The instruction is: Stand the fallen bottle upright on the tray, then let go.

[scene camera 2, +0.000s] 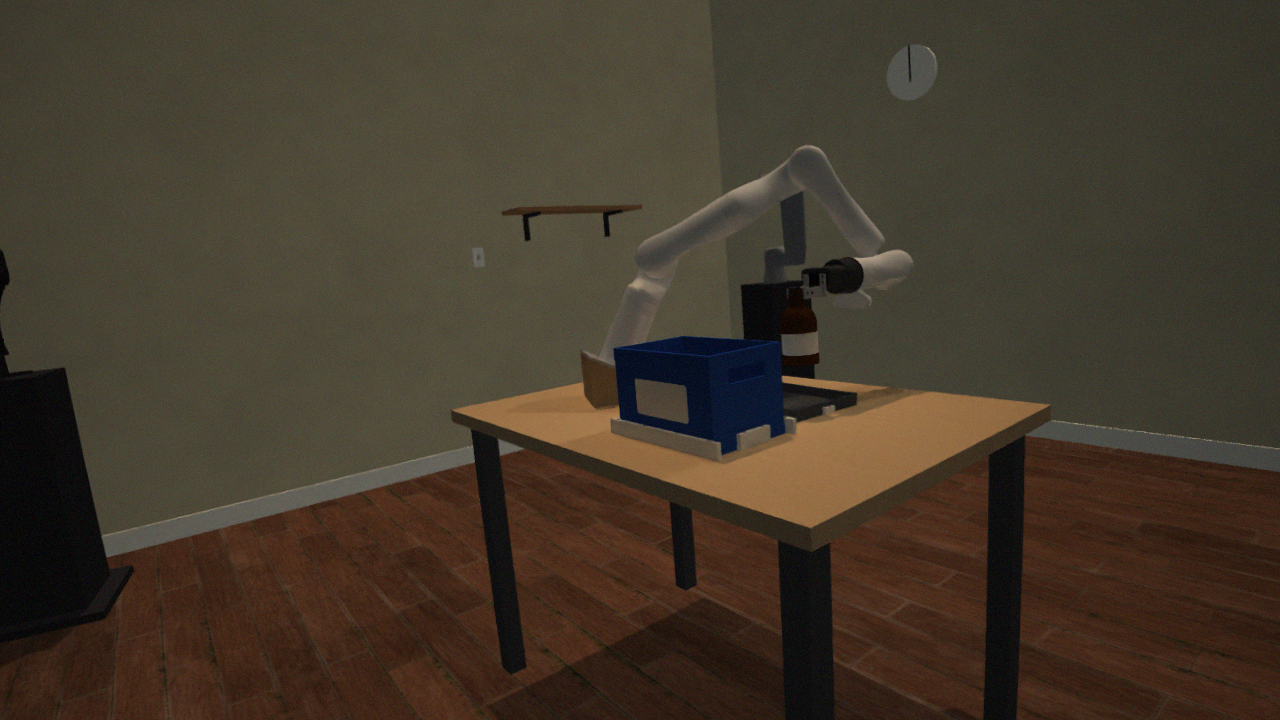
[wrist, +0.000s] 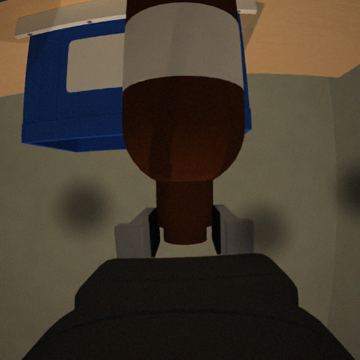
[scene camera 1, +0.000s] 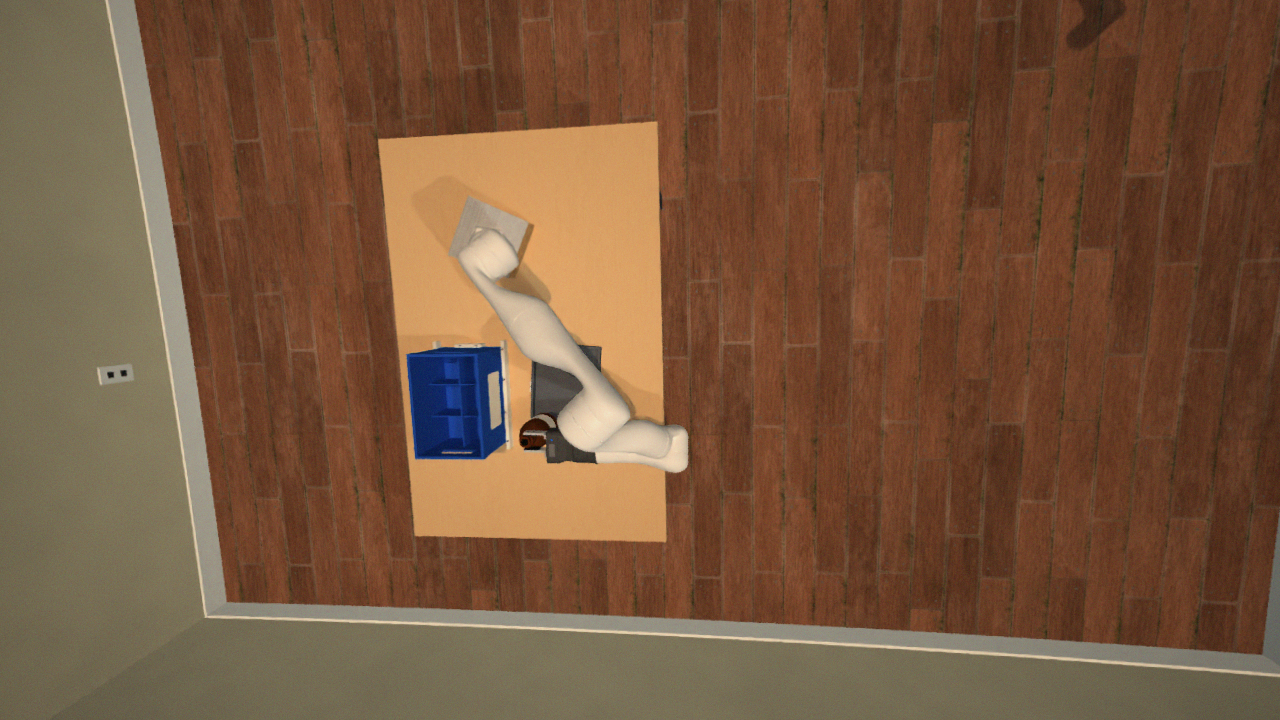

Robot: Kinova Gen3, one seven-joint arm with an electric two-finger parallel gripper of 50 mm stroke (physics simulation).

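Frame: origin at the arm's base, x ahead, y left, z up, level; millimetres.
Seen in the pictures: gripper, fingertip midpoint: (scene camera 2: 795, 293) (scene camera 1: 524, 441).
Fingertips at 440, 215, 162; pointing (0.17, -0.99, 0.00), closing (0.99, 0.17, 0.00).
Offsets run from my fingertips to a thing's top centre, as dx, dy, dz. "spot": to the spot under its first point. Level surfaces: height alone.
The brown bottle @(+1, +3, +10) (scene camera 1: 531, 423) (scene camera 2: 798, 320) (wrist: 184, 125) with a white label hangs upright in the air, neck up. My gripper (scene camera 1: 534, 441) (scene camera 2: 806, 288) (wrist: 185, 223) points sideways and is shut on the bottle's neck, one finger on each side in the wrist view. The dark grey tray (scene camera 1: 591, 353) (scene camera 2: 821, 399) lies on the table, partly hidden under the arm in the overhead view. In scene camera 2, the bottle's base shows above the tray's level, with a gap between them. The tray does not show in the wrist view.
A blue crate @(-20, -240, -76) (scene camera 1: 494, 355) (scene camera 2: 744, 407) (wrist: 47, 107) with inner dividers stands beside the tray, edged by low white strips @(spot: +10, -340, -234) (scene camera 2: 662, 437). The arm's mounting block (scene camera 1: 516, 225) (scene camera 2: 598, 382) is at the other end of the table @(dz -251) (scene camera 1: 608, 223) (scene camera 2: 930, 438).
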